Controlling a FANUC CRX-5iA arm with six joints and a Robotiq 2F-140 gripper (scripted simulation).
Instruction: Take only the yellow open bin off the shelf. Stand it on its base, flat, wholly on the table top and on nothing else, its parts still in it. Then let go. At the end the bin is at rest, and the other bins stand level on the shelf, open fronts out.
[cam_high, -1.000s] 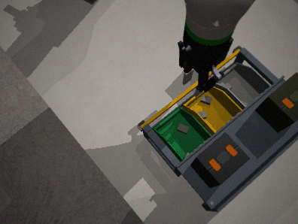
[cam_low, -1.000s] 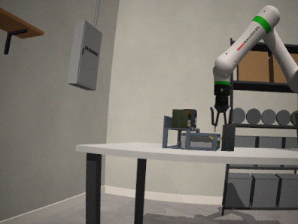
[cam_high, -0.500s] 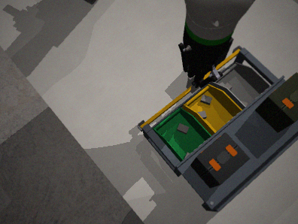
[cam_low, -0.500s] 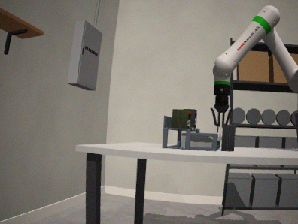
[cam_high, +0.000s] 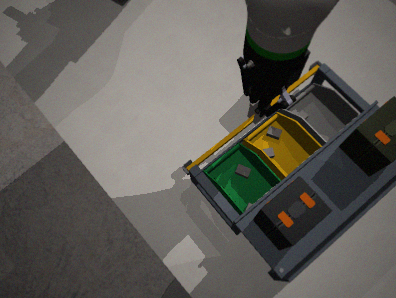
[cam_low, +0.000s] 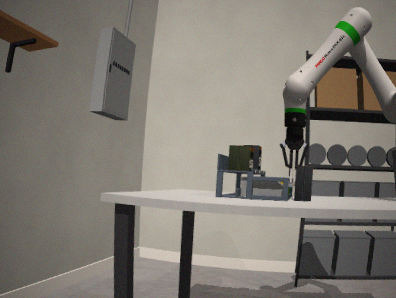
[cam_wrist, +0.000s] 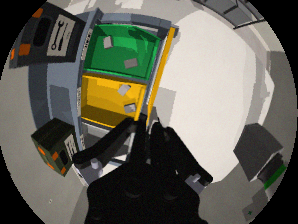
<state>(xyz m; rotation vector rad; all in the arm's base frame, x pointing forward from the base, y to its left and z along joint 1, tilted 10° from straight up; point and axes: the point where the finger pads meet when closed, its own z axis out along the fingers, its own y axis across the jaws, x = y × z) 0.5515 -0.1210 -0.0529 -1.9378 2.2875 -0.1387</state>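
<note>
My gripper is now 3 cm above the long yellow rod. Also, from my hand: yellow open bin (10 cm ahead, 2 cm to the right, 5 cm below); then green bin (8 cm ahead, 13 cm to the right, 5 cm below); then grey bin (12 cm ahead, 9 cm to the left, 5 cm below).
</note>
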